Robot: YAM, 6 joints.
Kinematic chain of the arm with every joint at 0, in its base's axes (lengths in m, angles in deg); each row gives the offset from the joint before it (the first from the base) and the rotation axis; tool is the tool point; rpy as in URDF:
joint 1: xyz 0 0 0.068 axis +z
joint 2: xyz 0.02 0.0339 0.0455 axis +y
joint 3: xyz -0.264 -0.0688 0 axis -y
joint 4: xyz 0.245 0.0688 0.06 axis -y
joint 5: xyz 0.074 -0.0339 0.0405 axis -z
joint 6: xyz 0.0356 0 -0.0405 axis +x
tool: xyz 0 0 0 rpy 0 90 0
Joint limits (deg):
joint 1: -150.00..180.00
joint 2: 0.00..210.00
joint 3: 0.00..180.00
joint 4: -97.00..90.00
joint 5: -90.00..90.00
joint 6: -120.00..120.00
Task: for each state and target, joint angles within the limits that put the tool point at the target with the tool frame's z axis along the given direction. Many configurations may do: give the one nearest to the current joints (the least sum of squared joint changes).
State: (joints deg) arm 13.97 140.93 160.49 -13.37 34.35 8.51
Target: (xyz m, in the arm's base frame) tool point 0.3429 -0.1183 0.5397 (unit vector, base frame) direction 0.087 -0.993 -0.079
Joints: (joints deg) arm -13.72 117.86 161.87 -57.87 70.75 8.51
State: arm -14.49 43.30 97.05 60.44 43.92 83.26
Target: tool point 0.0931 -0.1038 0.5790 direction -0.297 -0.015 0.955
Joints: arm -44.89 71.04 82.98 89.87 12.72 83.26
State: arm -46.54 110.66 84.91 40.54 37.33 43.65
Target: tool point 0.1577 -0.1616 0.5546 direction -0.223 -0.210 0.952
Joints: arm -42.94 82.58 85.27 88.52 17.80 43.65
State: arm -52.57 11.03 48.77 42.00 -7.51 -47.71
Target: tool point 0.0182 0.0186 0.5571 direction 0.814 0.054 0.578
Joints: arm -57.11 34.49 78.14 11.89 -45.48 -47.71
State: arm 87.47 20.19 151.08 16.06 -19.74 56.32
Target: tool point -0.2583 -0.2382 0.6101 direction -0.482 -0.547 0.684
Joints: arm 42.21 48.63 152.57 32.71 4.67 56.32
